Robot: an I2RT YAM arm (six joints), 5 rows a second.
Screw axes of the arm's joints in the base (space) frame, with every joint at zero. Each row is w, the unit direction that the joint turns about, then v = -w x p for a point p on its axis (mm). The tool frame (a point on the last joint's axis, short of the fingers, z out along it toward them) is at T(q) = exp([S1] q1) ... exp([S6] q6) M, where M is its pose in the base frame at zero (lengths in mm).
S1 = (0, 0, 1, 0, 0, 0)
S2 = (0, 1, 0, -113.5, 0, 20)
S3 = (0, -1, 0, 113.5, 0, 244)
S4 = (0, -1, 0, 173.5, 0, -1)
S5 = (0, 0, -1, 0, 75, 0)
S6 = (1, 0, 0, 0, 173.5, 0)
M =
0 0 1 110.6
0 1 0 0
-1 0 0 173.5
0 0 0 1
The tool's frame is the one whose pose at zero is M.
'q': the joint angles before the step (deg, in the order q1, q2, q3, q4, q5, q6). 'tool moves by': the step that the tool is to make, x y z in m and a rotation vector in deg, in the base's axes. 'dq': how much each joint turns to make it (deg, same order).
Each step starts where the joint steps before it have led.
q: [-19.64 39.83 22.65 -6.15 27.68 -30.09]
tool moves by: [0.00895 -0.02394 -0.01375 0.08 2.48 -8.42]
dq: [-5.59 8.44 -0.24 6.14 2.94 0.44]
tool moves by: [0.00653 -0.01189 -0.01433 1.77 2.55 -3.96]
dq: [-2.10 6.29 0.07 2.38 1.43 1.49]
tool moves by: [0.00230 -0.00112 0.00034 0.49 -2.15 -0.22]
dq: [-0.07 0.68 0.02 1.53 -0.56 1.55]
